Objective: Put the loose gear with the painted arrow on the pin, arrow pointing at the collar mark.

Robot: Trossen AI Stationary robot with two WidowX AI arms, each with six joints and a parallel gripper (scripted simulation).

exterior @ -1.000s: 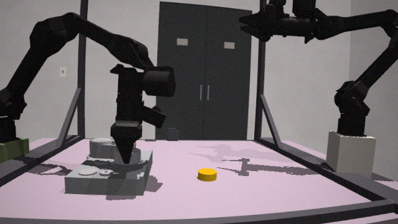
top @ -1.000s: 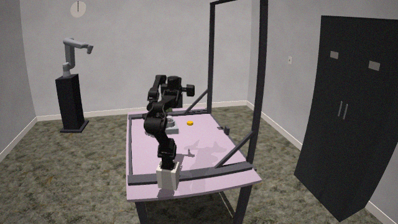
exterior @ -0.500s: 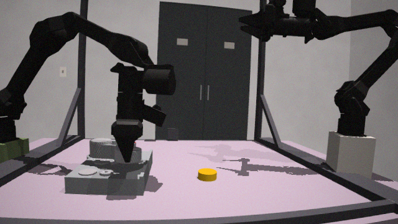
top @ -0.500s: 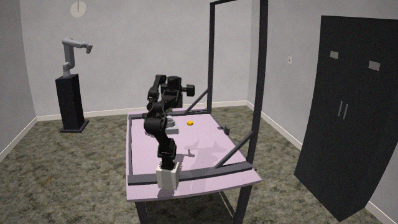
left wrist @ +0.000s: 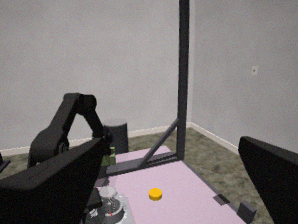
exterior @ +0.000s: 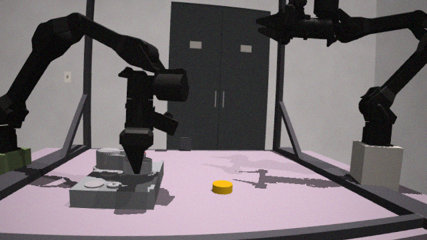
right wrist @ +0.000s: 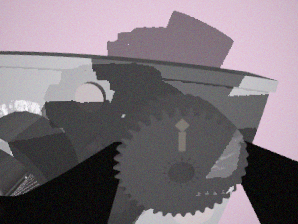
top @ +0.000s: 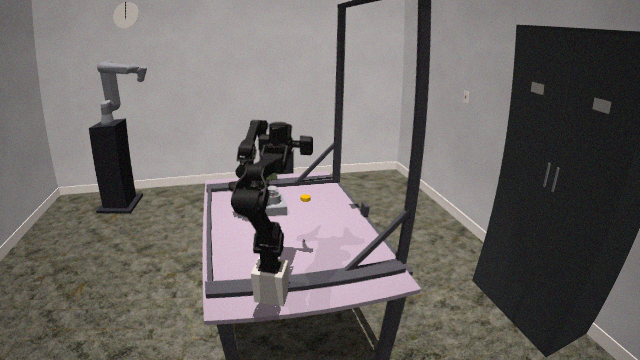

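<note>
Now: right hand 20 mm above the gear. Also, from my right hand: pin (50 mm behind, 30 mm to the right, 60 mm below).
</note>
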